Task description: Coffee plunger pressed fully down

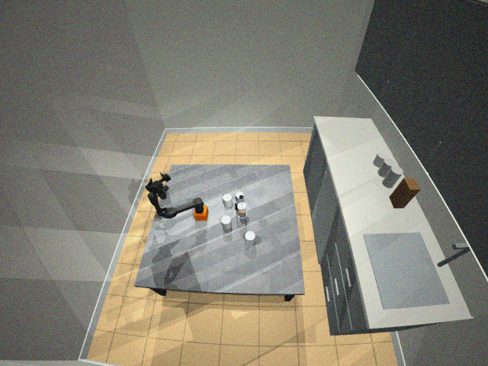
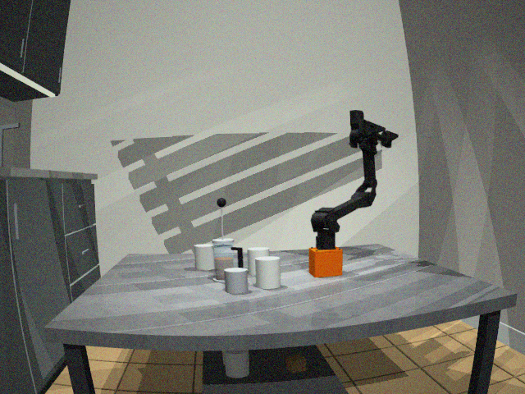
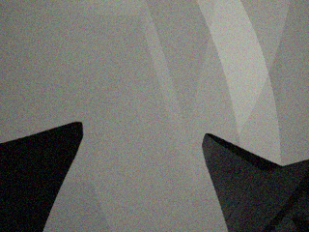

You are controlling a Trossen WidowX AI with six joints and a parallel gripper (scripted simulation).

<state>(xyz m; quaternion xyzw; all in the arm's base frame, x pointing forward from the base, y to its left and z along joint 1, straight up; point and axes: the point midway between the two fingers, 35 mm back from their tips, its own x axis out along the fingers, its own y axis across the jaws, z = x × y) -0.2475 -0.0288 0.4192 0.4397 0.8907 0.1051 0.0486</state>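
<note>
My gripper tip is 61 cm short of the glass coffee press, 38 cm above it and 8 cm to the right of it.
</note>
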